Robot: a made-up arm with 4 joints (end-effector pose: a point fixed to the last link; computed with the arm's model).
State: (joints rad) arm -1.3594 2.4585 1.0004 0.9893
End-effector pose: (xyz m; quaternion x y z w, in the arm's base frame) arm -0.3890 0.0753 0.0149 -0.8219 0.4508 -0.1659 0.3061
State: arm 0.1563 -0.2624 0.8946 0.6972
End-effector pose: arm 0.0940 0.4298 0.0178 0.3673 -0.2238 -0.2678 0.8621
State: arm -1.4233 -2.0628 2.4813 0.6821
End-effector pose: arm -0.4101 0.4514 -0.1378 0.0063 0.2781 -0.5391 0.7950
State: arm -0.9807 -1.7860 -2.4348 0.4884
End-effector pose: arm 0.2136 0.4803 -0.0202 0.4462 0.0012 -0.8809 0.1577
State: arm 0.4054 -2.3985 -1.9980 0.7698
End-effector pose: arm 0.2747 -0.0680 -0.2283 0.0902 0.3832 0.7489 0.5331
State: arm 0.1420 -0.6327 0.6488 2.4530
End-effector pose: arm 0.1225 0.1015 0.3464 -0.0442 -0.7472 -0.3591 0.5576
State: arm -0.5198 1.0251 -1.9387 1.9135
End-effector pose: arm -0.3030 0.2117 0.1390 0.5748 0.7353 -0.3572 0.0356
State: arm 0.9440 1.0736 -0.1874 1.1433
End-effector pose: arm 0.1489 0.0947 0.0914 -0.4884 -0.7511 -0.1990 0.3970
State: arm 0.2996 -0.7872 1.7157 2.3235
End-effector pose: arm 0.0922 0.1015 0.1889 -0.0563 -0.4511 -0.8181 0.3523
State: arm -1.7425 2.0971 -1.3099 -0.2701
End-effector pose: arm 0.1354 0.0668 -0.2603 0.3323 -0.5802 0.0076 0.7435
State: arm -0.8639 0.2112 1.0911 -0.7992
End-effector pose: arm -0.6477 0.0949 -0.0699 0.3087 0.4151 0.5706 0.6379
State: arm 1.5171 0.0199 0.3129 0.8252
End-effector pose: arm 0.2838 -0.0354 -0.0190 -0.1746 -0.3926 -0.6640 0.6119
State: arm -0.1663 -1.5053 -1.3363 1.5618
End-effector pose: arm 0.2452 0.2579 0.0162 -0.0211 -0.0240 0.6821 0.7305
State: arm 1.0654 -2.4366 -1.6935 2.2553
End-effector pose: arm 0.4699 -0.0321 -0.0932 0.4821 -0.2146 0.1259 0.8401
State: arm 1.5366 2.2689 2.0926 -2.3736
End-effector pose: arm 0.2574 -0.2589 -0.4390 -0.4063 0.4290 0.1077 0.7995
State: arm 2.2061 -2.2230 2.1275 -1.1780
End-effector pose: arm 0.0855 -0.7800 0.2335 -0.7714 0.4591 0.1406 0.4177
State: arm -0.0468 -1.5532 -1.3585 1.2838
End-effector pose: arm 0.2609 0.1480 -0.0055 -0.0977 0.1022 0.6388 0.7563
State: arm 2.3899 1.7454 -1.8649 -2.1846
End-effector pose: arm 0.2649 -0.1162 -0.5336 -0.2340 0.2393 0.8131 0.4763
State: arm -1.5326 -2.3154 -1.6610 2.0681
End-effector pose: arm -0.3488 0.2601 -0.1022 0.2518 0.3578 0.8968 0.0659
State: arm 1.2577 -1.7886 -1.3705 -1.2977
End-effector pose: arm 0.0990 -0.3293 0.4827 -0.0412 0.9870 0.1118 0.1078
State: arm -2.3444 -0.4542 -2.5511 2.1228
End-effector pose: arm -0.2976 -0.2142 0.1788 -0.0952 0.3293 -0.5368 0.7710
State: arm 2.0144 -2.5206 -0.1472 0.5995
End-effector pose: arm 0.1403 -0.0794 0.1220 0.6905 0.4373 -0.4438 0.3675
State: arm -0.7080 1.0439 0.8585 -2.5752
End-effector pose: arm -0.3905 -0.1306 -0.2673 -0.3108 0.5569 0.6065 0.4747
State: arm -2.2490 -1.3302 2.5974 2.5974
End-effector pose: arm -0.1777 -0.1196 0.2043 -0.0157 -0.4014 -0.1887 0.8961
